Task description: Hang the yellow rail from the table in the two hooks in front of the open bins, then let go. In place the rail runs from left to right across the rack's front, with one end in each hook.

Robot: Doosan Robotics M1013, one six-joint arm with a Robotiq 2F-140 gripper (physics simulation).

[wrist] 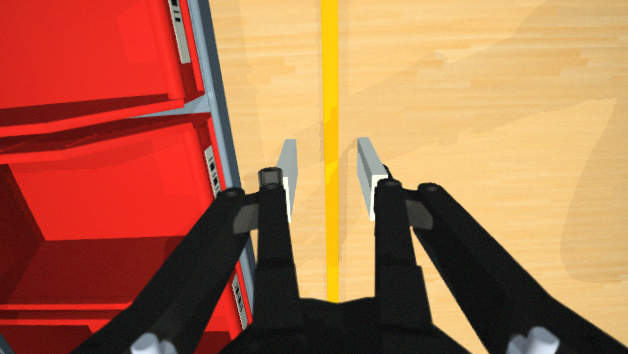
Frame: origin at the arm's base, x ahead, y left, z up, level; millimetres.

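Seen in the pictures: gripper, between the fingertips: [327,156].
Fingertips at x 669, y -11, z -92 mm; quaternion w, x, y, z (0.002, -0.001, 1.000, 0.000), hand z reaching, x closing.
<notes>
A point is followed by its place in that frame.
The yellow rail [330,100] {x 666, y -51, z -88 mm} runs from the top edge of the wrist view down to the gripper's body, over the wooden table. My gripper [327,156] {x 669, y -11, z -92 mm} is partly open, with its two grey finger pads apart on either side of the rail and a gap on both sides; nothing is held. The rack's blue-grey front edge [215,90] {x 738, y -61, z -79 mm} lies to the left of the rail, roughly alongside it. The two hooks do not show, and neither end of the rail can be made out clearly.
Open red bins [120,185] {x 826, y 8, z -89 mm} with small label strips on their fronts stand in the rack at the left, close beside the left finger. The wooden table [475,150] {x 560, y -11, z -98 mm} extends to the right, with shadows across it.
</notes>
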